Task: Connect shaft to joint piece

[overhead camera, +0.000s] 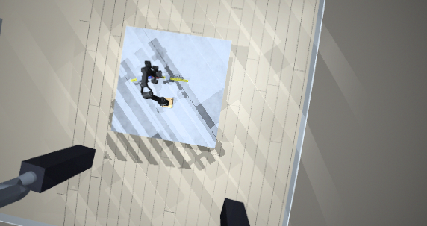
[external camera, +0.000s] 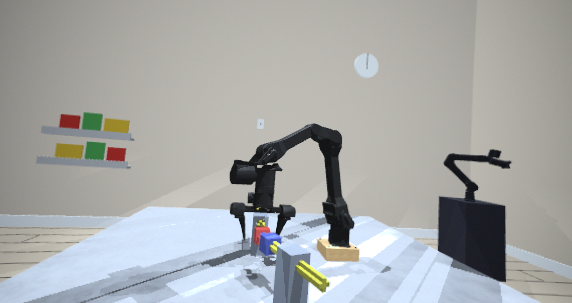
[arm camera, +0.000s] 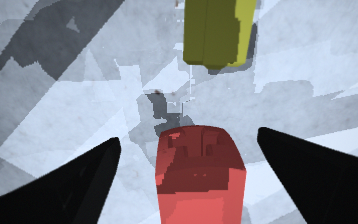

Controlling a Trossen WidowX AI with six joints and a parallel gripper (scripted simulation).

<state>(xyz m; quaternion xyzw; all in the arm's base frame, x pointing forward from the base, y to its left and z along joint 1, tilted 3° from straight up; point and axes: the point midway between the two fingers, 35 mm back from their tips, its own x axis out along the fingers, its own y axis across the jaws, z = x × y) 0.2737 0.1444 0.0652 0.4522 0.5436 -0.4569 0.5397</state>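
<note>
My gripper tip is now 20 mm to the right of the red joint piece and 20 mm below it.
</note>
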